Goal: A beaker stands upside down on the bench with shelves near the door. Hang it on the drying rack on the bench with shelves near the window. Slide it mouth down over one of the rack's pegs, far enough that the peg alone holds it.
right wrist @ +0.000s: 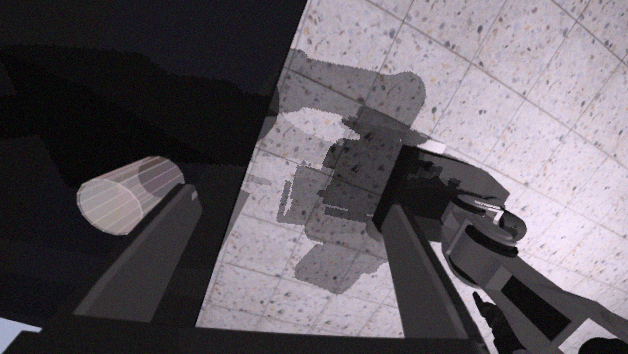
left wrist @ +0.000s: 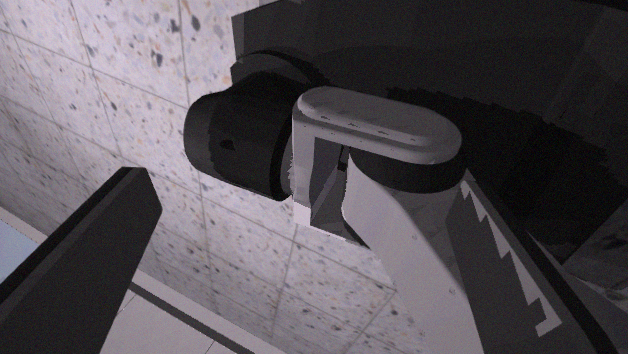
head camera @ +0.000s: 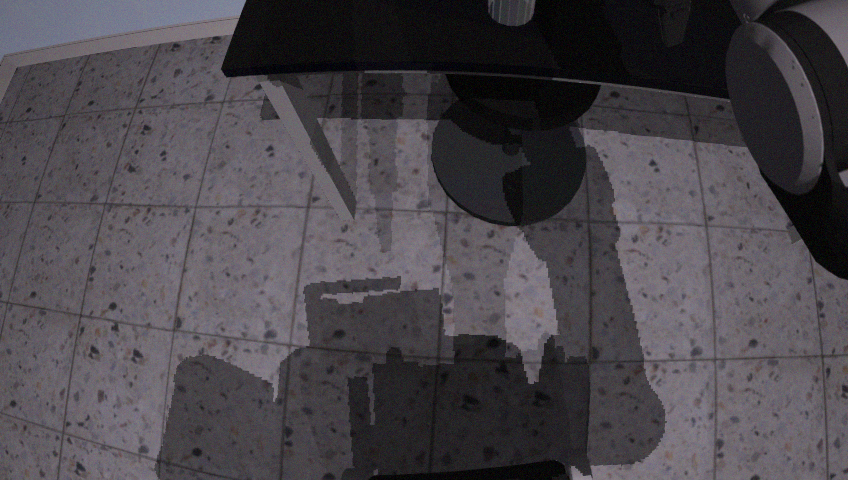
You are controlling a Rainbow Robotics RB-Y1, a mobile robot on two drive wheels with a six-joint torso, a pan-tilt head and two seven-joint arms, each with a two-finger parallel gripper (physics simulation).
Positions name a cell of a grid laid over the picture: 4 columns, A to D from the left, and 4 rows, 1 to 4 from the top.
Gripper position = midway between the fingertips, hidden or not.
I see my left gripper (left wrist: B3), my right gripper (right wrist: B3), a clear beaker (right wrist: A3) and a bench with shelves (head camera: C1).
My left gripper also shows in the right wrist view (right wrist: D4). The left wrist view does not show the clear beaker: it is out of frame.
